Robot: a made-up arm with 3 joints. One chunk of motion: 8 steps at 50 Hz.
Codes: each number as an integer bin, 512 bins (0 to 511) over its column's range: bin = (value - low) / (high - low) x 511, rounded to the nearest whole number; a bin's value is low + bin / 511 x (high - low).
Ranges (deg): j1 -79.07..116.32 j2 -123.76..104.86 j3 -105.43..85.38
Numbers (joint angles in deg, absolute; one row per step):
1: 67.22 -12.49 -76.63
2: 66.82 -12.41 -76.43
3: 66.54 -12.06 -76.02
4: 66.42 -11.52 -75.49
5: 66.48 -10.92 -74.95
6: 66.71 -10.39 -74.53
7: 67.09 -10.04 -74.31
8: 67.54 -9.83 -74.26
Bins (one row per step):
1: 383 249 77
2: 382 249 78
3: 381 250 79
4: 380 251 80
5: 381 252 82
6: 381 253 83
7: 382 254 83
8: 383 255 83

